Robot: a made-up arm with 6 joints. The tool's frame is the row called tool. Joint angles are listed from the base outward.
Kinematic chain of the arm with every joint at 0, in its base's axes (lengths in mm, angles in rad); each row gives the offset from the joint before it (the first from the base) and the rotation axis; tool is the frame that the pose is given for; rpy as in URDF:
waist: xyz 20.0 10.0 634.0 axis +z
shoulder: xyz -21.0 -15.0 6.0 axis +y
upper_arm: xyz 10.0 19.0 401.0 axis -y
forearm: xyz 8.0 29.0 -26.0 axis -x
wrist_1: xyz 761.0 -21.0 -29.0 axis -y
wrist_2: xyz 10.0 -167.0 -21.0 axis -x
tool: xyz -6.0 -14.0 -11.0 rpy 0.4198 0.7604 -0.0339
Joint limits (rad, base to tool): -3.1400..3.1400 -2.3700..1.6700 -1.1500..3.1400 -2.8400..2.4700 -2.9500..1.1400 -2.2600..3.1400
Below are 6 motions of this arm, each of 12 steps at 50 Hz.
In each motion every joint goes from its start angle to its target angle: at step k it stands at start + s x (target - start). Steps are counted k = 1, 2, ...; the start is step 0. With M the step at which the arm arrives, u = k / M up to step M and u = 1 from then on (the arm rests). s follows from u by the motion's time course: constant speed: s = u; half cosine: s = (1 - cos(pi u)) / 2; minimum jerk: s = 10 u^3 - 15 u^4 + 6 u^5.
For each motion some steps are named. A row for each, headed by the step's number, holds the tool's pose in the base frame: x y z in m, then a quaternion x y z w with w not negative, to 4 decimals.
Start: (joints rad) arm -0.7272 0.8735 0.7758 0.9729 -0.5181 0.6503
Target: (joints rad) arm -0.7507 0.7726 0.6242 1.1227 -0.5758 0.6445
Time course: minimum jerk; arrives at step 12
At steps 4, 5, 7, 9, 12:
4: 0.7271 -0.7857 0.9345 -0.3530 0.5934 -0.5756 0.4381
5: 0.7243 -0.7836 0.9365 -0.3586 0.5972 -0.5758 0.4280
7: 0.7180 -0.7784 0.9406 -0.3711 0.6053 -0.5760 0.4051
9: 0.7132 -0.7740 0.9433 -0.3808 0.6112 -0.5760 0.3868
12: 0.7111 -0.7721 0.9444 -0.3850 0.6136 -0.5759 0.3790

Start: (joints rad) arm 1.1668 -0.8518 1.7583 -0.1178 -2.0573 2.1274
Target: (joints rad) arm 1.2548 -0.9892 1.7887 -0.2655 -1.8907 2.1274
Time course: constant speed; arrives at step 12
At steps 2, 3, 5, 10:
2: -0.2017 -0.9273 1.3470 -0.4073 -0.4515 -0.1016 0.7874
3: -0.1986 -0.9361 1.3367 -0.3942 -0.4610 -0.1046 0.7881
5: -0.1918 -0.9534 1.3159 -0.3676 -0.4796 -0.1105 0.7891
10: -0.1728 -0.9948 1.2623 -0.2988 -0.5227 -0.1247 0.7886

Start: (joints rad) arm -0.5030 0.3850 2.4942 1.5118 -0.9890 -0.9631
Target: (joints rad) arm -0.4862 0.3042 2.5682 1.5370 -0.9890 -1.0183
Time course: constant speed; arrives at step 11
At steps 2, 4, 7, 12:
2: -0.3423 0.1729 1.5490 0.4422 -0.5995 -0.3508 0.5675
4: -0.3604 0.1823 1.5361 0.4439 -0.6106 -0.3372 0.5624
7: -0.3870 0.1959 1.5157 0.4463 -0.6270 -0.3167 0.5544
12: -0.4214 0.2129 1.4869 0.4490 -0.6481 -0.2890 0.5429

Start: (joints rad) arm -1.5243 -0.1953 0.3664 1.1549 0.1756 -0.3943
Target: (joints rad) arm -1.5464 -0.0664 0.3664 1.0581 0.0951 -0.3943
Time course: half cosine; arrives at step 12
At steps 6, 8, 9, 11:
6: -0.0729 -0.5562 1.5162 -0.0497 0.0882 -0.8148 0.5709
8: -0.0788 -0.5847 1.4934 -0.0256 0.0976 -0.8162 0.5688
9: -0.0813 -0.5963 1.4836 -0.0155 0.1015 -0.8167 0.5678
11: -0.0845 -0.6105 1.4712 -0.0030 0.1064 -0.8173 0.5663

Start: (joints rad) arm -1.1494 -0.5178 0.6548 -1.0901 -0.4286 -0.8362
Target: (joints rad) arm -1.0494 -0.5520 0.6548 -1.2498 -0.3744 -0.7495
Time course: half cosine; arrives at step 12
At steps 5, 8, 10, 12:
5: 0.1576 -0.2334 1.6076 0.5862 -0.0899 0.2976 0.7481
8: 0.1721 -0.2125 1.6117 0.5765 -0.0830 0.3317 0.7421
10: 0.1785 -0.2019 1.6137 0.5718 -0.0800 0.3480 0.7386
12: 0.1807 -0.1979 1.6144 0.5702 -0.0790 0.3539 0.7372

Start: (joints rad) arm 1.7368 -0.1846 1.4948 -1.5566 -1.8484 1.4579
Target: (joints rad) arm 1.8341 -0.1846 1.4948 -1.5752 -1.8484 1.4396
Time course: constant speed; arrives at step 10
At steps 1, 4, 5, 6, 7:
1: -0.0504 0.0568 1.8160 -0.2581 -0.5567 0.7644 0.1981
4: -0.0528 0.0545 1.8159 -0.2498 -0.5591 0.7688 0.1843
5: -0.0535 0.0536 1.8159 -0.2471 -0.5598 0.7702 0.1797
6: -0.0543 0.0528 1.8159 -0.2443 -0.5606 0.7716 0.1751
7: -0.0551 0.0520 1.8159 -0.2416 -0.5613 0.7730 0.1705

